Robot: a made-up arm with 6 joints. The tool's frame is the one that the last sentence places.
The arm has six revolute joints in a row. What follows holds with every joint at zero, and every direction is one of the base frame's.
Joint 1 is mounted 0.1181 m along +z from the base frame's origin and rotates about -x.
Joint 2 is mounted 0.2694 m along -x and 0.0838 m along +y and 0.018 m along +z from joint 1 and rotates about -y.
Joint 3 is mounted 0.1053 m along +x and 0.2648 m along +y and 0.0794 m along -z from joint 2 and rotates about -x.
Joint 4 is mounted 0.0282 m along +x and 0.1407 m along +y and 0.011 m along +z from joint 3 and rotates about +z.
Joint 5 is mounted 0.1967 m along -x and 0.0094 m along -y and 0.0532 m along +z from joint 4 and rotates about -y.
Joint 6 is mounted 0.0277 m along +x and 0.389 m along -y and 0.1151 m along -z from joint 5 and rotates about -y.
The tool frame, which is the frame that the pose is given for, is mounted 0.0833 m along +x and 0.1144 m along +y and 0.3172 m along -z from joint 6; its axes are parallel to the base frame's.
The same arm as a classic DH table. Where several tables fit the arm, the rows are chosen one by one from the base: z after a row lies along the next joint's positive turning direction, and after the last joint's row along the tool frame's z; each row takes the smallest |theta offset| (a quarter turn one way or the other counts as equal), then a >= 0, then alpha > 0; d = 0 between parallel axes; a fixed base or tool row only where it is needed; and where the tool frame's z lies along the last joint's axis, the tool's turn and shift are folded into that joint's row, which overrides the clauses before.
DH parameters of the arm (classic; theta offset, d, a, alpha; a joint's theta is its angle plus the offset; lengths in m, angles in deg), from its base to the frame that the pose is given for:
base (fixed): -90.00 0.1181 0.0000 90.00
joint 1: 90.00 0.2694 0.0180 90.00
joint 2: 0.00 -0.3486 -0.0794 -90.00
joint 3: 90.00 -0.1335 0.1407 90.00
joint 4: 90.00 0.0642 0.1967 -90.00
joint 5: -76.47 0.0000 -0.1184 0.00
joint 6: 76.47 0.2840 -0.0833 90.00
tool (fixed): 180.00 -0.3172 0.0000 0.00

